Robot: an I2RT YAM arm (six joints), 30 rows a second.
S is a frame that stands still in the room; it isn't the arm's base.
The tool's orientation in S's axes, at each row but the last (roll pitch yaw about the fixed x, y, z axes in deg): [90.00 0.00 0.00]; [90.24 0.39 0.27]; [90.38 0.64 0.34]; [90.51 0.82 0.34]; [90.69 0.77 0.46]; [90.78 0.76 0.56]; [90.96 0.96 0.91]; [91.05 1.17 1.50]
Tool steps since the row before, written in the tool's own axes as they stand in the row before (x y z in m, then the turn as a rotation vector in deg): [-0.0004 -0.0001 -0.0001 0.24 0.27 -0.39]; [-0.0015 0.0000 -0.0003 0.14 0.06 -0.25]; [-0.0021 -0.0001 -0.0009 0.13 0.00 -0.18]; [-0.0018 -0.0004 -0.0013 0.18 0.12 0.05]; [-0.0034 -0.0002 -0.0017 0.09 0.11 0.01]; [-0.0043 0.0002 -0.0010 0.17 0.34 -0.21]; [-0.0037 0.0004 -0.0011 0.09 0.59 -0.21]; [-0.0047 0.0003 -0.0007 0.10 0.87 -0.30]
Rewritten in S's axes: [-0.0004 0.0001 -0.0001 0.24 0.39 0.27]; [-0.0015 0.0003 0.0000 0.14 0.25 0.06]; [-0.0021 0.0009 -0.0001 0.13 0.18 0.00]; [-0.0018 0.0013 -0.0004 0.18 -0.05 0.12]; [-0.0034 0.0017 -0.0001 0.09 -0.01 0.11]; [-0.0043 0.0010 0.0003 0.17 0.21 0.34]; [-0.0037 0.0010 0.0005 0.10 0.20 0.59]; [-0.0047 0.0006 0.0004 0.11 0.29 0.87]
